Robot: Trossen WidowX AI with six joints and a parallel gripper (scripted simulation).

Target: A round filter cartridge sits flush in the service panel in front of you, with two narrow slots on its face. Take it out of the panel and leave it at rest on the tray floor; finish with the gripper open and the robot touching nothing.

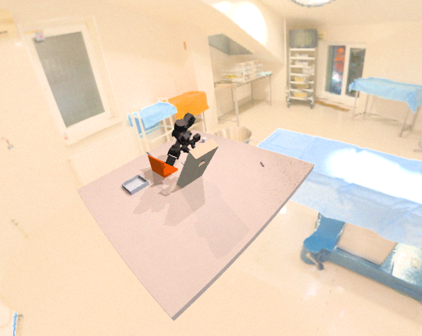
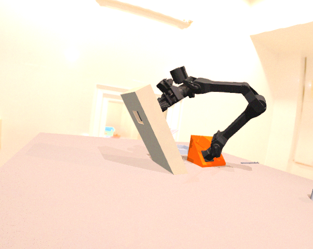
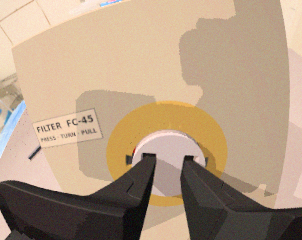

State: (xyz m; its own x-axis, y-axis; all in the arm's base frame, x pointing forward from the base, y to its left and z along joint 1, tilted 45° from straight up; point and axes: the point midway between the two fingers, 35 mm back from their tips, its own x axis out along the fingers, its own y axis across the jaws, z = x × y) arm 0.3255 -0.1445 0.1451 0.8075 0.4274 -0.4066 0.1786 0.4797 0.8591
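Right now my gripper tip is 30 mm past the service panel and 80 mm above it. From my gripper tip the other things lie so: white filter cartridge (10 mm ahead, 10 mm below); then blue-grey tray (400 mm behind, 290 mm to the right, 220 mm below); then dark item (180 mm ahead, 440 mm to the left, 230 mm below).
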